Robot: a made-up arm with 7 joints.
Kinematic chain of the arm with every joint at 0, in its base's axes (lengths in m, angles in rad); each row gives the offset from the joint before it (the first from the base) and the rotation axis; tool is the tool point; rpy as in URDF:
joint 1: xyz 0 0 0 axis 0.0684 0.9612 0.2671
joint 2: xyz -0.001 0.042 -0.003 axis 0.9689 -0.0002 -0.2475
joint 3: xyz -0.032 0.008 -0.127 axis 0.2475 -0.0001 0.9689
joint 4: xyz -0.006 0 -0.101 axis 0.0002 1 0
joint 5: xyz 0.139 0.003 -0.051 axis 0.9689 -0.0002 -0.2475
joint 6: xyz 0.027 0 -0.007 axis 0.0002 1 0
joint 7: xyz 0.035 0 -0.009 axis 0.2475 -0.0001 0.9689
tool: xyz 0 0 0 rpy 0 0.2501 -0.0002
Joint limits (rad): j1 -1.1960..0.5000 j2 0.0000..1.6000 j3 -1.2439..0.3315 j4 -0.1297..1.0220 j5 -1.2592..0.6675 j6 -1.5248..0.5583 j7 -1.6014..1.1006
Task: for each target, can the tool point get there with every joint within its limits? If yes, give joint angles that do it. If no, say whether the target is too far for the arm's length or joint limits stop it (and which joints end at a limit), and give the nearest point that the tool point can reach.
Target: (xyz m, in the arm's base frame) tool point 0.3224 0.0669 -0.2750
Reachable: yes | joints -0.6898 0.2299 -0.0930 0.6953 -0.5521 0.1674 0.6312
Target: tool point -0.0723 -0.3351 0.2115
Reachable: no: joint limits stop it (at a limit: joint 1, joint 2, joint 4) | nearest point 0.1705 -0.1901 -0.0533 | short by 0.387 m
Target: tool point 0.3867 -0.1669 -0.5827
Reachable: no: too far | nearest point 0.2376 -0.0824 -0.3506 | short by 0.289 m
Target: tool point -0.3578 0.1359 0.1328
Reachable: no: joint limits stop it (at a limit: joint 1, joint 3, joint 4, joint 5, joint 6) | nearest point -0.1176 0.2355 -0.1498 | short by 0.384 m
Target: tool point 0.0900 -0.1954 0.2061
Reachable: no: joint limits stop it (at a limit: joint 1, joint 2, joint 4) | nearest point 0.2252 -0.1468 0.0051 | short by 0.247 m
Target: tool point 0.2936 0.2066 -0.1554
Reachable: yes | joints -0.8518 1.2217 -0.9985 0.3393 0.3542 -0.5444 -0.0652
